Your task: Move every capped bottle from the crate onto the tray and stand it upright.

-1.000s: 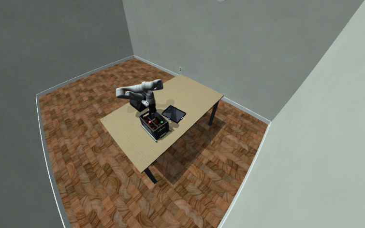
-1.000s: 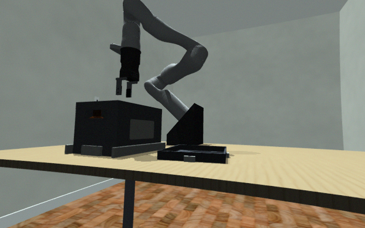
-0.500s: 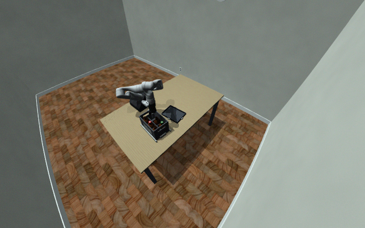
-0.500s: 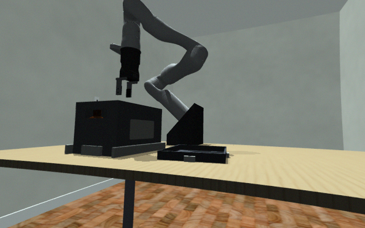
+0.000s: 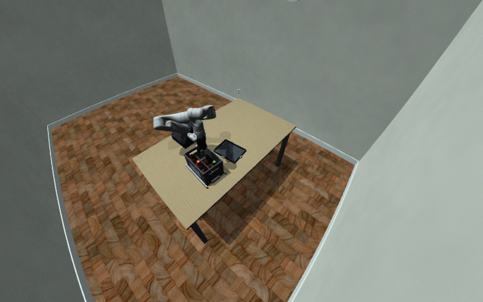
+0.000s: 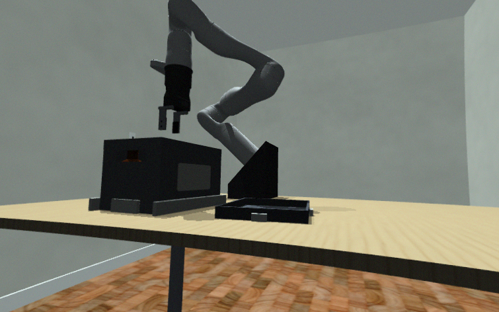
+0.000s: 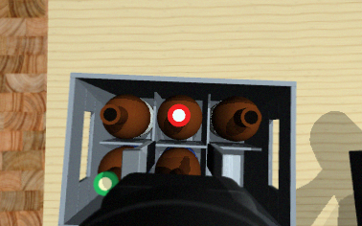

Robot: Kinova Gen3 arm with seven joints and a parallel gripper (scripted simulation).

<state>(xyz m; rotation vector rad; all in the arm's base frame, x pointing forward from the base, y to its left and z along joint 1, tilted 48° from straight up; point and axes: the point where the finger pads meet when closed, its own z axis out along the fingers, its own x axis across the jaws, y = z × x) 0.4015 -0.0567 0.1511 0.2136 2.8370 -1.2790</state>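
Now: the dark crate 1 cm to the left of my hand and 15 cm below it. From my hand the other things lie so: black tray 2 cm ahead, 31 cm to the left, 22 cm below; then green-capped bottle 10 cm ahead, 4 cm to the left, 15 cm below.
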